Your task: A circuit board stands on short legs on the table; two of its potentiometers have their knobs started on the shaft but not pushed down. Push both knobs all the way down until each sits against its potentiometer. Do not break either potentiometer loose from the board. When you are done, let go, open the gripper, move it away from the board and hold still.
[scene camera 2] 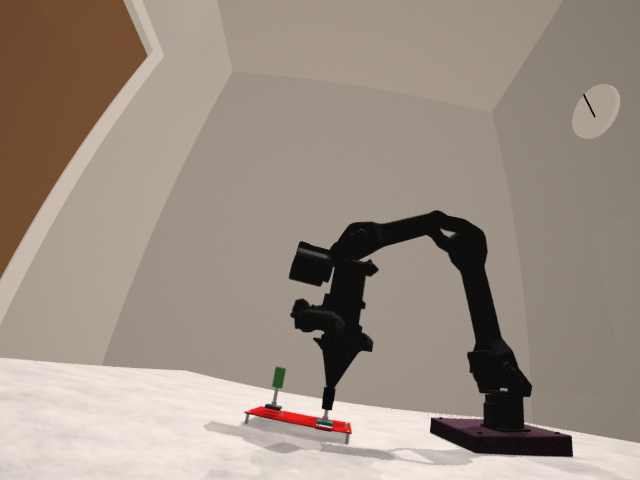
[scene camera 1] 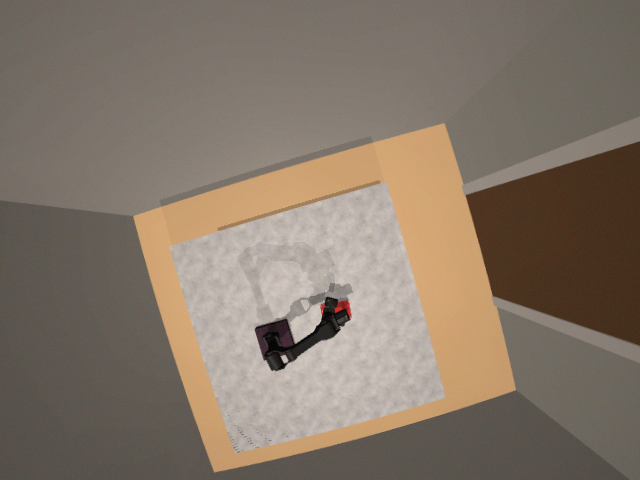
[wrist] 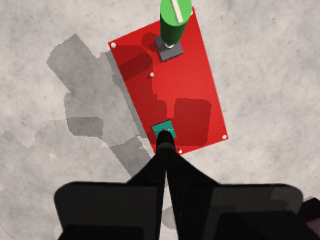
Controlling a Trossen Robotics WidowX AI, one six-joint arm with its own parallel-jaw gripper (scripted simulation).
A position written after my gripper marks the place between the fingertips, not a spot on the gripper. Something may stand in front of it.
I see my gripper (scene camera 2: 330, 387).
My gripper is seen too in the wrist view (wrist: 165, 152).
